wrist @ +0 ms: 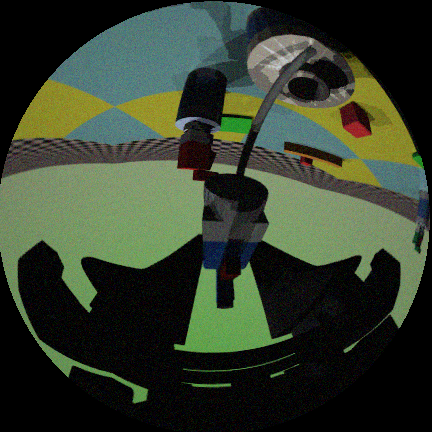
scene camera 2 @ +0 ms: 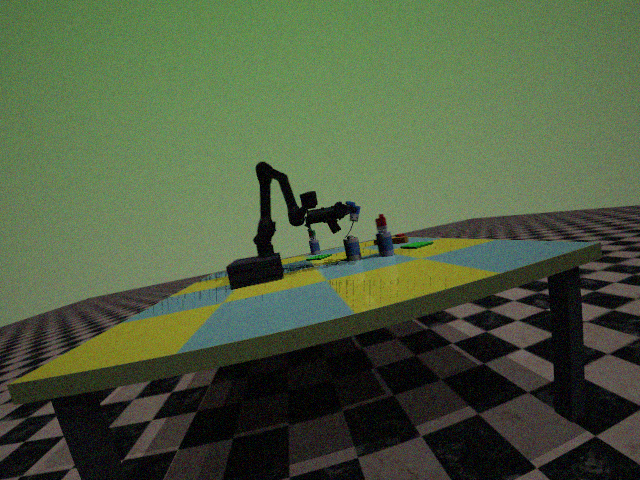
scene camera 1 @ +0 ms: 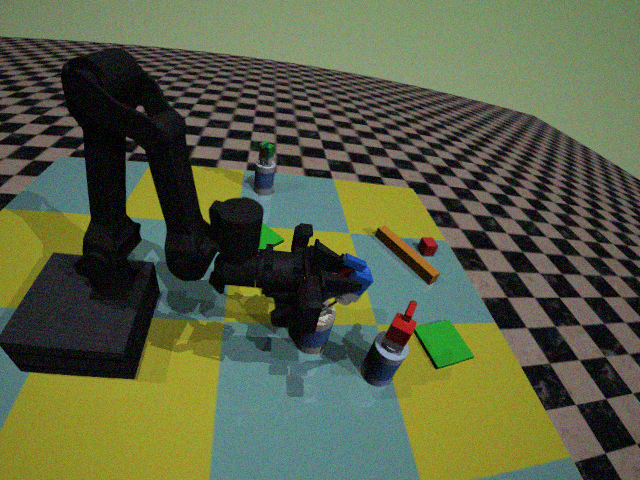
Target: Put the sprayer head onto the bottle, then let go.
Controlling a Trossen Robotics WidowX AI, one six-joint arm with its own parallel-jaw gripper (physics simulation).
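Frame: origin at the arm's base, x ahead, y left, z up, level; metres.
Seen in the pictures: gripper, fingertip midpoint: [wrist: 225, 240] [scene camera 2: 355, 209] [scene camera 1: 359, 277]; arm's base, link origin: [scene camera 2: 265, 256] [scene camera 1: 112, 285].
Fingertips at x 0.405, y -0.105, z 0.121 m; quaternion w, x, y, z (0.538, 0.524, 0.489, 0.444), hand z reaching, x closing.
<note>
Pixels of each thing's top centre, then the offset from my fingertips to it. "*": a spot on its surface instead.
- blue sprayer head, surface spot: [wrist: 212, 254] [scene camera 1: 348, 281] [scene camera 2: 351, 210] * dx -0.021, dy -0.008, dz +0.001 m
- thin curved dip tube, surface spot: [wrist: 274, 95] [scene camera 2: 349, 231] * dx -0.045, dy +0.009, dz -0.084 m
- open bottle, top centre: [wrist: 305, 88] [scene camera 1: 319, 307] [scene camera 2: 349, 236] dx -0.037, dy +0.030, dz -0.106 m
- bottle with a red head, top centre: [wrist: 193, 179] [scene camera 1: 410, 316] [scene camera 2: 380, 214] dx +0.083, dy -0.052, dz -0.039 m
- green plate, top centre: [scene camera 1: 444, 341] [wrist: 231, 125] [scene camera 2: 416, 244] dx +0.256, dy -0.012, dz -0.202 m
- green-headed bottle, surface spot: [scene camera 1: 264, 178] * dx -0.090, dy +0.570, dz -0.151 m
- orange bar, top centre: [scene camera 1: 407, 249] [wrist: 313, 157] [scene camera 2: 389, 238] dx +0.281, dy +0.273, dz -0.180 m
- red cube, top centre: [scene camera 1: 430, 241] [wrist: 305, 163] dx +0.364, dy +0.297, dz -0.171 m
- red block, top centre: [wrist: 357, 130] dx +0.026, dy +0.179, dz -0.171 m
My gripper [scene camera 1: 350, 274] [scene camera 2: 348, 208] [wrist: 225, 240] is shut on the blue sprayer head [scene camera 1: 362, 277] [scene camera 2: 354, 211] [wrist: 212, 254], whose grey collar faces down toward the table. A thin curved dip tube [scene camera 2: 351, 229] [wrist: 274, 95] hangs from it. The open bottle [scene camera 1: 315, 336] [scene camera 2: 352, 249] [wrist: 270, 59] stands upright below, partly hidden by the gripper in scene camera 1. The head is well above the bottle and apart from it. In the wrist view the tube's tip overlaps the bottle's pale top, off to one side of the dark mouth; its exact height is unclear.
A bottle with a red head [scene camera 1: 385, 361] [scene camera 2: 385, 243] [wrist: 204, 96] stands close by, near a green plate [scene camera 1: 444, 344] [wrist: 237, 124]. A green-headed bottle [scene camera 1: 264, 178] stands at the back. An orange bar [scene camera 1: 408, 254] and red cube [scene camera 1: 428, 246] lie beyond; another red block [wrist: 355, 120] lies nearer.
</note>
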